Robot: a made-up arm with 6 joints.
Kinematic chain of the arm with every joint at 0, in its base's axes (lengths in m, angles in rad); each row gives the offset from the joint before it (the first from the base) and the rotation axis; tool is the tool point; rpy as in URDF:
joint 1: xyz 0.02 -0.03 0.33 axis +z
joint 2: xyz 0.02 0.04 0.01 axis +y
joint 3: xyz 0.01 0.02 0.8 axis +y
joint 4: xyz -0.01 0 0.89 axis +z
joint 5: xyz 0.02 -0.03 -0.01 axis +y
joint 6: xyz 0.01 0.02 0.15 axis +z
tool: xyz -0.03 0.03 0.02 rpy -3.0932 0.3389 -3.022
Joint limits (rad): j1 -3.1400..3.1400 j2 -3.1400..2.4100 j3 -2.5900..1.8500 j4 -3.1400..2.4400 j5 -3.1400..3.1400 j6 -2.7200..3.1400
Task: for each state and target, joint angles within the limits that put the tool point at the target. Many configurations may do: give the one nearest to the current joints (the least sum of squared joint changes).
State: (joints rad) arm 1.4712 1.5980 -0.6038 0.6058 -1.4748 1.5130
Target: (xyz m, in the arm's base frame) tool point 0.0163 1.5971 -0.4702
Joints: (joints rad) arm 1.5938 2.0857 -0.0277 0.6216 -0.6919 1.6486
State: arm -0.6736 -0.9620 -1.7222 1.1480 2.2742 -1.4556
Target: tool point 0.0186 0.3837 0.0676
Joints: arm -1.0812 -1.0427 -2.5155 1.2971 2.2387 -1.4204
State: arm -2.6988 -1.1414 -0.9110 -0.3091 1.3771 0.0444
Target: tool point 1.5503 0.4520 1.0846
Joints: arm -2.8132 -1.0091 -0.3866 -0.2621 0.9956 0.1011
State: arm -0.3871 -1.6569 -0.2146 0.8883 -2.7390 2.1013
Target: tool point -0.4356 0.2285 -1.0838
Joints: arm -0.5926 -2.6149 -0.3126 0.8585 -2.4675 2.1634
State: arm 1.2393 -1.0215 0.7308 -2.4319 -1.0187 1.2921
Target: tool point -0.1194 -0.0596 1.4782
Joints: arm 1.3709 -1.0116 1.5791 -2.8273 -1.1948 1.1721
